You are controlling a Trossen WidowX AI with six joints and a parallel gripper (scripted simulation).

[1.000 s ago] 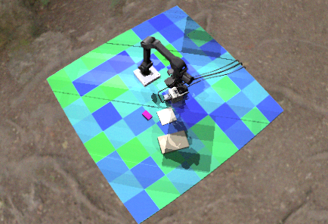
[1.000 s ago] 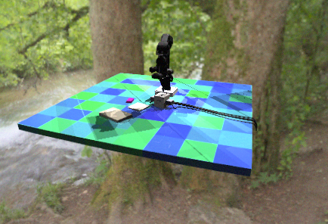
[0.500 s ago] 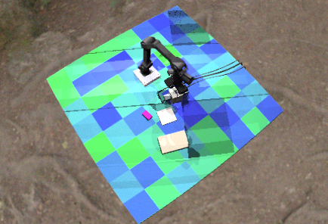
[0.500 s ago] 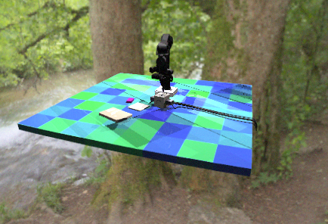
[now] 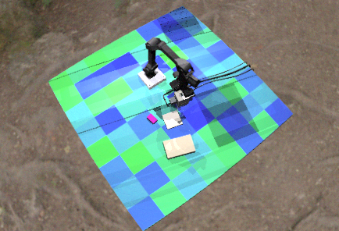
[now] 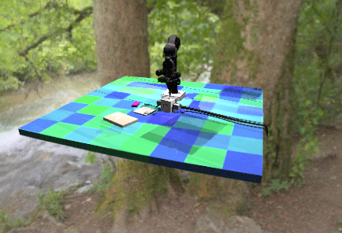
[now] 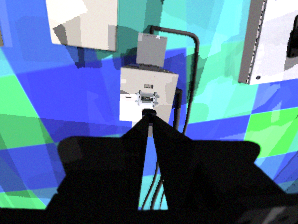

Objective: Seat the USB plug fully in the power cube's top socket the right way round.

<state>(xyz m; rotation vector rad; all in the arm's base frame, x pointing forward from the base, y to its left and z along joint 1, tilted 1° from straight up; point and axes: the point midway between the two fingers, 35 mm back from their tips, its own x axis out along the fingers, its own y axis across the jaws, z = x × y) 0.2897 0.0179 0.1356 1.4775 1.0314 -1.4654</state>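
Now: gripper tip 2 cm above the dark USB plug. The rest, counted from my gripper tip: small magenta block (24 cm to the right, 12 cm below, 4 cm behind); USB socket (6 cm below); white flat pad (15 cm to the right, 13 cm below, 6 cm ahead).
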